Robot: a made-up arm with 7 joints. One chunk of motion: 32 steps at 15 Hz.
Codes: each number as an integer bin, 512 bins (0 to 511) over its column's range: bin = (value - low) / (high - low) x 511, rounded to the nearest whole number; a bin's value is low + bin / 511 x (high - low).
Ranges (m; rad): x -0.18..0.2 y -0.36..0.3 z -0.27..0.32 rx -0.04..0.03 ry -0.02..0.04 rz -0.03..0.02
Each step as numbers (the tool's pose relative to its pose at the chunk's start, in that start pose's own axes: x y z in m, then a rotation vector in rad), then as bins.
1 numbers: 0.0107 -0.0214 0.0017 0.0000 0.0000 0.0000
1 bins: 256 262 235 292 170 307
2 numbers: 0.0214 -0.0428 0.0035 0.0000 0.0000 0.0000
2 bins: 271 246 237 292 170 307
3 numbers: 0.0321 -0.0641 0.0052 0.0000 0.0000 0.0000
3 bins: 285 229 238 292 170 307
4 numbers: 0.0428 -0.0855 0.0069 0.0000 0.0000 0.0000
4 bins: 300 213 240 292 170 307
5 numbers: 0.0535 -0.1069 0.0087 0.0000 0.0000 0.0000
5 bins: 314 196 241 292 170 307
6 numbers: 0.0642 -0.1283 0.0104 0.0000 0.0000 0.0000
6 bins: 328 179 243 292 170 307
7 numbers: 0.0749 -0.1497 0.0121 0.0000 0.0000 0.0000
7 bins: 343 163 244 292 170 307
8 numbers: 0.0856 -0.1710 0.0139 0.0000 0.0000 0.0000
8 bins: 357 146 246 292 170 307
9 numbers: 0.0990 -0.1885 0.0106 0.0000 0.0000 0.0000
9 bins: 375 133 243 292 170 307
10 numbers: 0.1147 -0.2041 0.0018 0.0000 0.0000 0.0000
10 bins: 396 121 235 292 170 307
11 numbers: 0.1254 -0.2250 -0.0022 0.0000 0.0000 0.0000
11 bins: 411 105 232 292 170 307
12 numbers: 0.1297 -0.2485 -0.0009 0.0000 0.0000 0.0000
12 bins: 416 86 233 292 170 307
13 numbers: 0.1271 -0.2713 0.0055 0.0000 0.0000 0.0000
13 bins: 413 69 239 292 170 307
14 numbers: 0.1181 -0.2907 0.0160 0.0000 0.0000 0.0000
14 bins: 401 54 248 292 170 307
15 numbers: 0.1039 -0.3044 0.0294 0.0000 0.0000 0.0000
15 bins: 382 43 259 292 170 307
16 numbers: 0.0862 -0.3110 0.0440 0.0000 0.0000 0.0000
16 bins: 358 38 272 292 170 307
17 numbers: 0.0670 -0.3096 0.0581 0.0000 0.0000 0.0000
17 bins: 332 39 284 292 170 307
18 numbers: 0.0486 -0.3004 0.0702 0.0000 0.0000 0.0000
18 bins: 307 46 295 292 170 307
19 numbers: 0.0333 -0.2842 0.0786 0.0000 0.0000 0.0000
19 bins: 287 59 302 292 170 307
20 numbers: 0.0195 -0.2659 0.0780 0.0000 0.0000 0.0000
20 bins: 268 73 301 292 170 307
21 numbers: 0.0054 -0.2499 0.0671 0.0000 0.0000 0.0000
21 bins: 249 85 292 292 170 307
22 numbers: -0.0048 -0.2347 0.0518 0.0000 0.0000 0.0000
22 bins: 236 97 279 292 170 307
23 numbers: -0.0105 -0.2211 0.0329 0.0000 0.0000 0.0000
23 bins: 228 108 262 292 170 307
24 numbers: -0.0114 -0.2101 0.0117 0.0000 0.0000 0.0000
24 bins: 227 116 244 292 170 307
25 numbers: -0.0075 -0.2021 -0.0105 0.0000 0.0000 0.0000
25 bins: 232 122 225 292 170 307
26 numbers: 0.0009 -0.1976 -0.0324 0.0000 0.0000 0.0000
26 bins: 243 126 206 292 170 307
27 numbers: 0.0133 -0.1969 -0.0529 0.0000 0.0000 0.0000
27 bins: 260 126 188 292 170 307
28 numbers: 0.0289 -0.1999 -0.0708 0.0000 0.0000 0.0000
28 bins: 281 124 173 292 170 307
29 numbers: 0.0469 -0.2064 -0.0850 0.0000 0.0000 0.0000
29 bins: 305 119 160 292 170 307
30 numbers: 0.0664 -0.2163 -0.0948 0.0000 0.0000 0.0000
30 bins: 331 111 152 292 170 307
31 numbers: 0.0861 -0.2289 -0.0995 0.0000 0.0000 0.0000
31 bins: 358 102 148 292 170 307
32 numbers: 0.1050 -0.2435 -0.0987 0.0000 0.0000 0.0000
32 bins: 383 90 148 292 170 307
